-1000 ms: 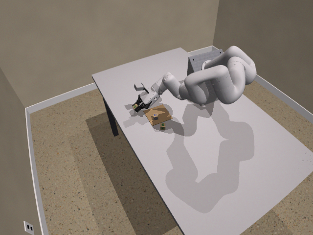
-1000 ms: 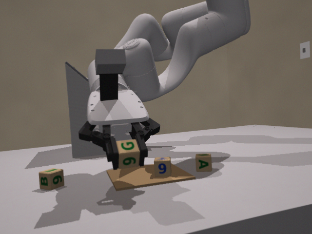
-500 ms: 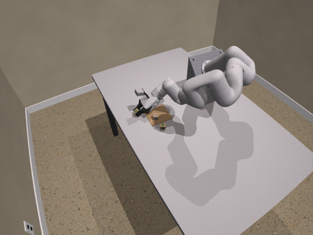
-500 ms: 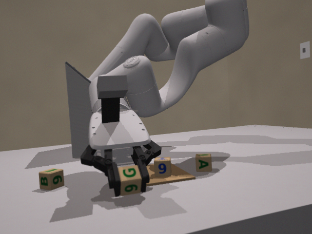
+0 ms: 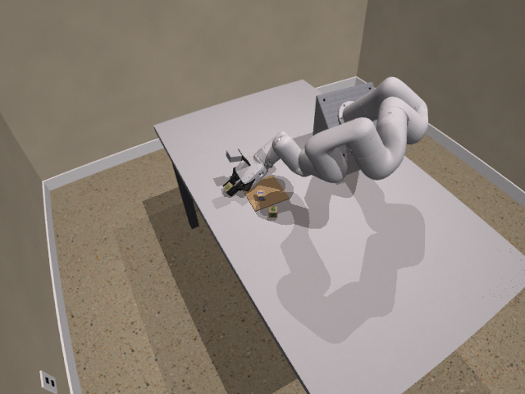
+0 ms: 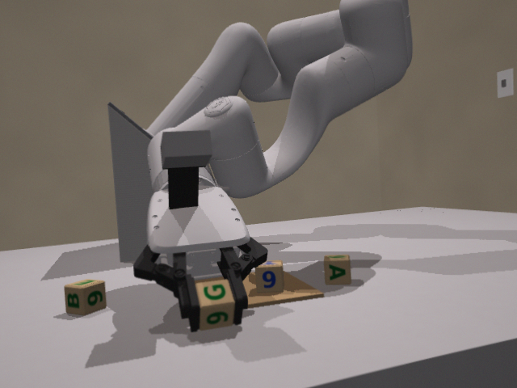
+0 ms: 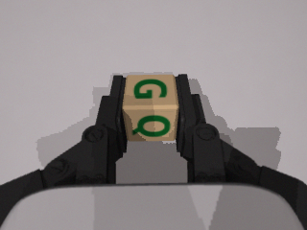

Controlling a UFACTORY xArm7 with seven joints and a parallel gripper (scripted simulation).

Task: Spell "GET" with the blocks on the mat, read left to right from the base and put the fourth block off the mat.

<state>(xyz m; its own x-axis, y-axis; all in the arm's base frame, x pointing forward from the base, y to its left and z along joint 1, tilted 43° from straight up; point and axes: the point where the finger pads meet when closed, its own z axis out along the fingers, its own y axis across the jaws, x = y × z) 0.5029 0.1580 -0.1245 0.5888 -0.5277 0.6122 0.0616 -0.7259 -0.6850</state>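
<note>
Right now my hand is right at the wooden block. From my hand the other things lie so: tan mat (120 mm behind, 50 mm to the left, 20 mm below).
</note>
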